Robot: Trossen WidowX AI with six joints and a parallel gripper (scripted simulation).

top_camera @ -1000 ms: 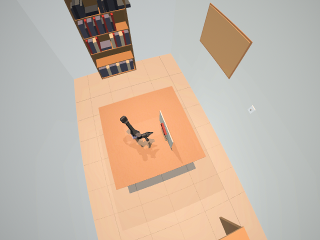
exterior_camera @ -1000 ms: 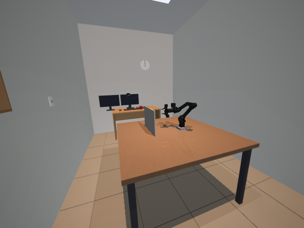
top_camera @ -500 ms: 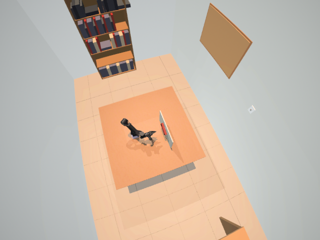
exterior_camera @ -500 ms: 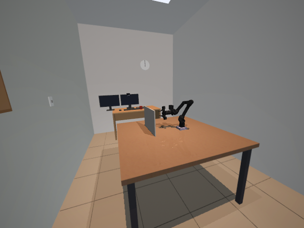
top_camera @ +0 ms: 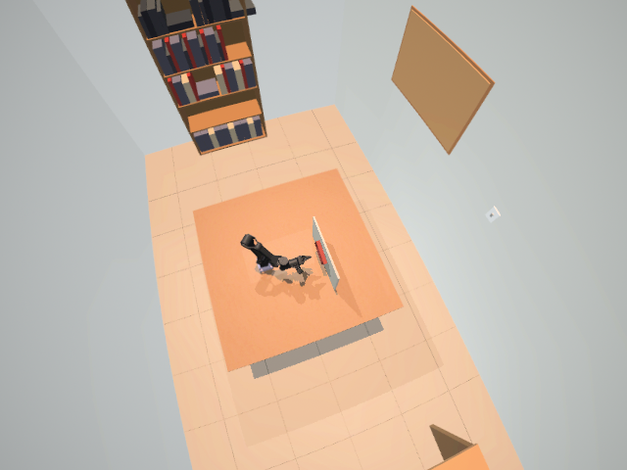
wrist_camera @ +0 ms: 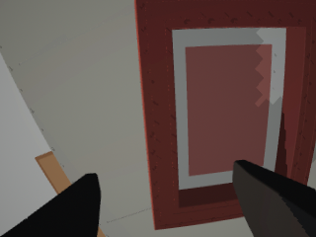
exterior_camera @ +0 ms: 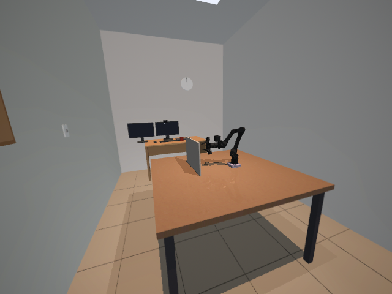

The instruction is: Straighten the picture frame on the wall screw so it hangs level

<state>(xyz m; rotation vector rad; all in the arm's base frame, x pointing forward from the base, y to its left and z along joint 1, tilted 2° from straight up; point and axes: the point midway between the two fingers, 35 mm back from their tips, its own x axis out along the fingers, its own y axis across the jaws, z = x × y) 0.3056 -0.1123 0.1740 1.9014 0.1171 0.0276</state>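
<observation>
My gripper tip is now 90 mm short of the red picture frame, 30 mm to the right of it and 50 mm above it. Round my gripper tip: grey wall panel (100 mm ahead, 20 mm to the left, 60 mm below).
</observation>
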